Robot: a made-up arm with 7 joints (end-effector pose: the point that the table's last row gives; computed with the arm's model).
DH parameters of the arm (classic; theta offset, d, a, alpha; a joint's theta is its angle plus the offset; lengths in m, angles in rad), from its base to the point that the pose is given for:
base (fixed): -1.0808 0 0.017 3.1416
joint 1: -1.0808 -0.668 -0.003 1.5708
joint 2: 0 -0.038 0.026 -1.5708
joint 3: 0 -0.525 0.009 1.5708
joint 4: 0 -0.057 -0.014 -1.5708
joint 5: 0 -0.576 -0.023 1.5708
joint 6: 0 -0.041 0.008 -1.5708
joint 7: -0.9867 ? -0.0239 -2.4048
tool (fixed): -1.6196 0.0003 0 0
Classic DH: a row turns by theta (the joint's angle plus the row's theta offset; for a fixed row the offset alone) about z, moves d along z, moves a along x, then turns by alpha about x.
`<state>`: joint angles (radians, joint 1 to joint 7).
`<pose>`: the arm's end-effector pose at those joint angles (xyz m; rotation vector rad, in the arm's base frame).
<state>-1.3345 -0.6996 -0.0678 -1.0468 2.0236 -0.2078 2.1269</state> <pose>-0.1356 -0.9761 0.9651 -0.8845 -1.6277 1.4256</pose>
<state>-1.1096 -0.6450 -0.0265 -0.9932 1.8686 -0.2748 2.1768</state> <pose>-0.3656 -0.8946 1.0464 -1.2008 -1.3377 1.2973</pose>
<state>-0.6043 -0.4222 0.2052 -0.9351 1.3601 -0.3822 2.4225</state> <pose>-0.7177 -0.4353 1.2649 -1.6731 -0.5401 0.9208</pose>
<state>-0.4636 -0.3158 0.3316 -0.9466 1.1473 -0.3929 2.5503</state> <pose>-0.7283 -0.2390 1.3393 -1.7526 -0.2817 0.8038</pose>
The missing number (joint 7, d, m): -0.0938
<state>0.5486 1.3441 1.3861 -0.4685 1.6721 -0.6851 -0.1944</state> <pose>1.0560 -0.2959 0.9146 1.6804 0.5782 2.3347</pose>
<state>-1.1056 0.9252 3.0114 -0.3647 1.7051 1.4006 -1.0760</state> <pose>0.3468 0.9222 1.0616 1.0928 -1.0402 -1.0954</pose>
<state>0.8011 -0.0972 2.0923 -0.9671 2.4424 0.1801 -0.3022</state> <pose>0.4892 0.1481 1.5554 -0.3805 1.7857 0.5491</pose>
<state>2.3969 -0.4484 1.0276 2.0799 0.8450 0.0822 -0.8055</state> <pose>-0.5058 0.3583 1.0118 -2.7987 -0.0173 0.6972</pose>
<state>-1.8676 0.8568 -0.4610 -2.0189 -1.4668 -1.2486 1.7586</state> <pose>0.4313 0.0675 1.1209 1.0307 1.8737 2.0716</pose>
